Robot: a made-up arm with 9 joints. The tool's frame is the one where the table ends. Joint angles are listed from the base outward.
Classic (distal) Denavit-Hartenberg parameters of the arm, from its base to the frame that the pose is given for. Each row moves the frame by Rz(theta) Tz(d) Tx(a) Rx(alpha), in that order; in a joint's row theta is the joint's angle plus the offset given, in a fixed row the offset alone. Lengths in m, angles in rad.
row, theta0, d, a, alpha
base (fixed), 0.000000, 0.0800, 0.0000, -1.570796
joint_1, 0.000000, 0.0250, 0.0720, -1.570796
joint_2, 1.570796, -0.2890, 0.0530, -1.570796
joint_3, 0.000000, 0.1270, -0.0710, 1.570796
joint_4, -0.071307, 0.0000, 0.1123, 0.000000
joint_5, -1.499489, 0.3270, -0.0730, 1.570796
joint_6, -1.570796, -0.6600, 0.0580, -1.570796
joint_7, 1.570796, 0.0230, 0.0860, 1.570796
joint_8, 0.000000, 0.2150, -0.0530, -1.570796
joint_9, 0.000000, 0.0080, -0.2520, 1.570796
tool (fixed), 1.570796, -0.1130, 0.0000, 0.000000
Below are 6 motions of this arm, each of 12 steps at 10 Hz.
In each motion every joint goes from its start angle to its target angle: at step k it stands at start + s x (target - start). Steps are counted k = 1, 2, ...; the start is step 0. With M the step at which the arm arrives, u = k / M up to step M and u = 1 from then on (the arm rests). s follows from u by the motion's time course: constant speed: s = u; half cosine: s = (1 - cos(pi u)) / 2; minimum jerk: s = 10 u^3 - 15 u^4 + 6 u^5.
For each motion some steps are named. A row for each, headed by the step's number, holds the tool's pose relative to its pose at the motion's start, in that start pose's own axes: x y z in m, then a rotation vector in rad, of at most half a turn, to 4 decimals.
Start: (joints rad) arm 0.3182 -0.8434 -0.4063 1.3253 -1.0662 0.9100 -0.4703 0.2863 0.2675
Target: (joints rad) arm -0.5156 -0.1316 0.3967 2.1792 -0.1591 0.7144 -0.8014 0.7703 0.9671
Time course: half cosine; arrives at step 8
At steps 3, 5, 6, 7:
3: -0.0698 0.2439 -0.1841 0.4301 -0.4253 -0.5216
5: 0.2510 0.4935 -0.2816 0.9824 -1.2869 -0.8085
6: 0.4278 0.5189 -0.2180 1.1980 -1.7265 -0.7641
7: 0.5254 0.5113 -0.1418 1.3266 -2.0334 -0.6664

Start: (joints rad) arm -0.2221 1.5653 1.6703 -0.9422 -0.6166 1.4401 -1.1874 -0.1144 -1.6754
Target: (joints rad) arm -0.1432 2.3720 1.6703 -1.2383 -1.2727 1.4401 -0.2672 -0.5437 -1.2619
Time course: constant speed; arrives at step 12
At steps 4, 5, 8, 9, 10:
4: 0.2071 -0.1953 -0.0851 0.1911 0.0043 -0.2687
5: 0.2487 -0.2617 -0.0992 0.2447 -0.0022 -0.3337
8: 0.3315 -0.4923 -0.1275 0.4167 -0.0392 -0.5214
9: 0.3424 -0.5764 -0.1334 0.4771 -0.0571 -0.5810
10: 0.3438 -0.6623 -0.1381 0.5388 -0.0778 -0.6390

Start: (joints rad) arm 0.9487 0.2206 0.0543 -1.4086 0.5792 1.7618 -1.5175 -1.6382 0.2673
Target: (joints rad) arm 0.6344 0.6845 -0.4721 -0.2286 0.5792 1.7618 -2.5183 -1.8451 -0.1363
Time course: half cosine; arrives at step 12
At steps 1, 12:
1: -0.0110 0.0012 0.0003 0.0016 0.0067 -0.0161
12: -0.1407 0.3109 0.5687 0.0622 0.4743 -1.0547

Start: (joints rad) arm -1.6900 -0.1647 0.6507 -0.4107 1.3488 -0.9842 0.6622 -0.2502 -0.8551
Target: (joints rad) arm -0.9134 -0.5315 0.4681 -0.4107 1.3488 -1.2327 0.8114 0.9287 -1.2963
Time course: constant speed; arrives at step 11
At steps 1, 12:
1: 0.0179 0.0166 -0.0363 0.0144 -0.0626 0.1279
12: 0.0961 0.2708 -0.4053 0.5140 -0.8334 0.7725

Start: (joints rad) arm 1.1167 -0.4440 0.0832 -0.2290 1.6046 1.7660 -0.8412 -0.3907 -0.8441
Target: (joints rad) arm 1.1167 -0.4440 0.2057 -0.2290 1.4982 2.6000 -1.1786 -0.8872 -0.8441
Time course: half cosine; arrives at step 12
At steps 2, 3, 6, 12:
2: 0.0040 -0.0036 -0.0037 -0.0402 0.0125 0.0150
3: 0.0083 -0.0077 -0.0081 -0.0882 0.0253 0.0317
6: 0.0237 -0.0244 -0.0290 -0.3016 0.0561 0.0926
12: 0.0330 -0.0437 -0.0598 -0.5808 0.0265 0.1509

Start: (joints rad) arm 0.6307 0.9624 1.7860 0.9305 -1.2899 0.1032 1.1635 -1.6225 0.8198
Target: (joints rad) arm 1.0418 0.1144 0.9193 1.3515 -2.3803 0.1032 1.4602 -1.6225 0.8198
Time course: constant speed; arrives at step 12
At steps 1, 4, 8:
1: -0.0188 0.0502 -0.0788 -0.0285 0.0961 0.0480
4: -0.1645 0.2015 -0.3328 -0.1629 0.3745 0.2217
8: -0.5574 0.2993 -0.6610 -0.4533 0.7016 0.5053

